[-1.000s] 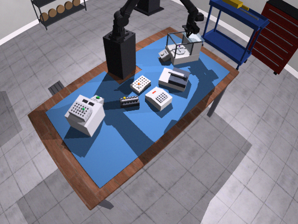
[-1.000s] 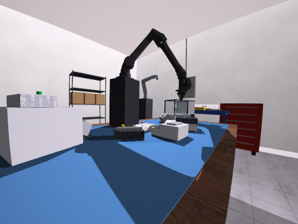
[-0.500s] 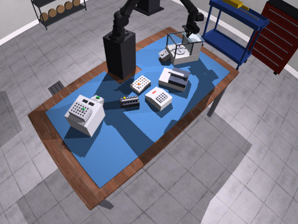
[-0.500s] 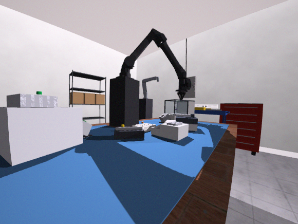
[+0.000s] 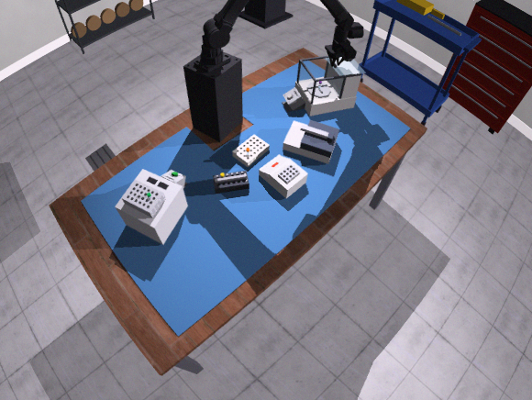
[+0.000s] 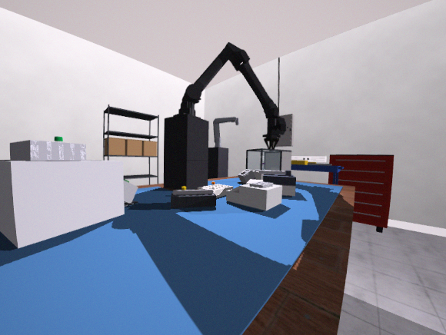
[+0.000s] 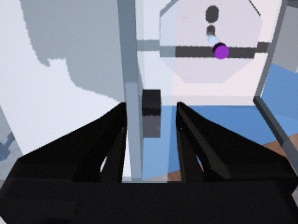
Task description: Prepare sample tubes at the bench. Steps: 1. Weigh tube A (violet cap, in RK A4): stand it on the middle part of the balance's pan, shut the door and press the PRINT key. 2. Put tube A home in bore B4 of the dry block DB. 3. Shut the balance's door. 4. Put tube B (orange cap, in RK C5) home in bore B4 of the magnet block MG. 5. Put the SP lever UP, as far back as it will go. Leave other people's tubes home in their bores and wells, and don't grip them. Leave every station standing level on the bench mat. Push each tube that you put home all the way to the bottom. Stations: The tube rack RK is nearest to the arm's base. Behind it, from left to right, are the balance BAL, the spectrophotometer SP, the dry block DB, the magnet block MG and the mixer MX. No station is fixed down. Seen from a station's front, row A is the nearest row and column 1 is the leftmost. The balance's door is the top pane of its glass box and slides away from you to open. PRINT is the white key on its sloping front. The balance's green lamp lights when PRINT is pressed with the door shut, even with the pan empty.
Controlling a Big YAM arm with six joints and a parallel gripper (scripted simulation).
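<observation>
Right now my hand is 20 mm past the violet-capped tube, 60 mm to the left of it and 120 mm above it. From my hand the other things lie so: tube rack RK 10 mm behind, 510 mm to the right, 200 mm below; then print key 90 mm behind, 190 mm to the right, 150 mm below; then SP lever 140 mm ahead, 300 mm to the right, 130 mm below.
</observation>
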